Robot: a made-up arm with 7 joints.
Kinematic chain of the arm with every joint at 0, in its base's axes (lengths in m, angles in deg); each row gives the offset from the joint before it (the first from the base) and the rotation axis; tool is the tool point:
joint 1: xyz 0 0.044 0 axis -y
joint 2: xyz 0 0.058 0 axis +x
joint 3: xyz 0 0 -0.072 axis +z
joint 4: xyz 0 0 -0.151 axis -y
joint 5: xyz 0 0 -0.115 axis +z
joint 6: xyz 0 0 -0.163 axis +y
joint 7: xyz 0 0 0 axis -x
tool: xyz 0 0 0
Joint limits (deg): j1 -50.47..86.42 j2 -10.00..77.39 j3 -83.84..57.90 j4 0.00..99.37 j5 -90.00..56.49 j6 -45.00..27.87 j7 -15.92..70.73
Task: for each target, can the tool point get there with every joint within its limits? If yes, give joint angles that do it. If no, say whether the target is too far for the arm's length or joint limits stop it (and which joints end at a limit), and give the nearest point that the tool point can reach.
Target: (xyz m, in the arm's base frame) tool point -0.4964 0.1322 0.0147
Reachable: no: joint limits stop it (at a limit: joint 1, joint 4) | nearest point -0.3852 0.1424 -0.3178 | short by 0.351 m
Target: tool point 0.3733 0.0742 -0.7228
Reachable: no: too far | nearest point 0.2298 0.0849 -0.4449 | short by 0.313 m
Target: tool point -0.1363 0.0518 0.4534
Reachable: no: joint limits stop it (at a limit: joint 1, joint 2, joint 4) | nearest point -0.0302 0.2946 0.2624 | short by 0.327 m
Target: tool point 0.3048 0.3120 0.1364
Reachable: yes | joints 74.89 69.56 -38.68 76.66 -37.28 3.04 60.17
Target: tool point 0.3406 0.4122 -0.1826
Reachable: yes | joints 49.91 37.66 10.31 16.93 -37.23 7.80 59.35
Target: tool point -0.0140 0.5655 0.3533
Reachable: no: too far | nearest point 0.0088 0.4759 0.2234 | short by 0.159 m
